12 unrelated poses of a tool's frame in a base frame.
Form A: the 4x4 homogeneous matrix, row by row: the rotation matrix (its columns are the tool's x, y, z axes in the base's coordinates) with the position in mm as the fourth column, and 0 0 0 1 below. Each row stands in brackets.
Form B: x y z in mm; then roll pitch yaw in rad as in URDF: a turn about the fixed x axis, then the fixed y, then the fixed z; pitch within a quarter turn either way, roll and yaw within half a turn. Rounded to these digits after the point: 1 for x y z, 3 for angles. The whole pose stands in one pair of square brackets.
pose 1, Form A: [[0.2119 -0.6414 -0.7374 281.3], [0.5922 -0.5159 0.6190 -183.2], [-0.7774 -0.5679 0.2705 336.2], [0 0 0 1]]
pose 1, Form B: [281.3 -183.2 336.2 -1.126 0.891 1.227]
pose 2, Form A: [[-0.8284 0.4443 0.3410 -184.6], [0.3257 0.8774 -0.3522 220.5], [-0.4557 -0.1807 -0.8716 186.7], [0 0 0 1]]
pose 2, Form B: [-184.6 220.5 186.7 -2.937 0.473 2.767]
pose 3, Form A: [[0.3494 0.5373 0.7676 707.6], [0.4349 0.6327 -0.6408 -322.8], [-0.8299 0.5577 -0.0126 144.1], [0 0 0 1]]
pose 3, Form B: [707.6 -322.8 144.1 1.593 0.979 0.894]
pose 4, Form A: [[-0.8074 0.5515 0.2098 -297.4], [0.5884 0.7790 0.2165 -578.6], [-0.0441 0.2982 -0.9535 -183.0], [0 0 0 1]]
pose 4, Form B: [-297.4 -578.6 -183.0 2.838 0.044 2.512]
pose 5, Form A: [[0.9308 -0.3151 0.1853 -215.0], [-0.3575 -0.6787 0.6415 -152.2], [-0.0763 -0.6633 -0.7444 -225.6], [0 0 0 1]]
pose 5, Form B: [-215.0 -152.2 -225.6 -2.414 0.076 -0.367]
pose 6, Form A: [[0.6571 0.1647 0.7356 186.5], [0.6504 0.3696 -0.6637 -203.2], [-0.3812 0.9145 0.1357 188.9], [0 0 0 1]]
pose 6, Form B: [186.5 -203.2 188.9 1.423 0.391 0.780]
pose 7, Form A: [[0.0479 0.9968 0.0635 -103.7], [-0.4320 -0.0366 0.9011 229.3], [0.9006 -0.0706 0.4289 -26.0], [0 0 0 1]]
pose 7, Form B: [-103.7 229.3 -26.0 -0.163 -1.121 -1.460]
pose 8, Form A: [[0.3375 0.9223 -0.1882 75.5], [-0.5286 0.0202 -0.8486 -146.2], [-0.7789 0.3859 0.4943 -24.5], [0 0 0 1]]
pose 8, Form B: [75.5 -146.2 -24.5 0.663 0.893 -1.003]
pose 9, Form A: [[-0.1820 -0.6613 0.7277 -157.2], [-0.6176 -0.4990 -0.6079 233.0], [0.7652 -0.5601 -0.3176 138.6], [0 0 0 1]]
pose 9, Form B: [-157.2 233.0 138.6 -2.087 -0.871 -1.857]
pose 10, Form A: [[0.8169 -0.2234 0.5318 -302.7], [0.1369 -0.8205 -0.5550 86.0], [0.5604 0.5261 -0.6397 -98.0], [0 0 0 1]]
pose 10, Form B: [-302.7 86.0 -98.0 2.453 -0.595 0.166]
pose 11, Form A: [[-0.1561 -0.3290 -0.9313 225.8], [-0.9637 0.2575 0.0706 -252.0], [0.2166 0.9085 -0.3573 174.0], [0 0 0 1]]
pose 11, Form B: [225.8 -252.0 174.0 1.945 -0.218 -1.731]
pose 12, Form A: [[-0.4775 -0.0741 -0.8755 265.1], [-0.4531 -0.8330 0.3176 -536.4], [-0.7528 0.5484 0.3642 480.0], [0 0 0 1]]
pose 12, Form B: [265.1 -536.4 480.0 0.985 0.852 -2.382]
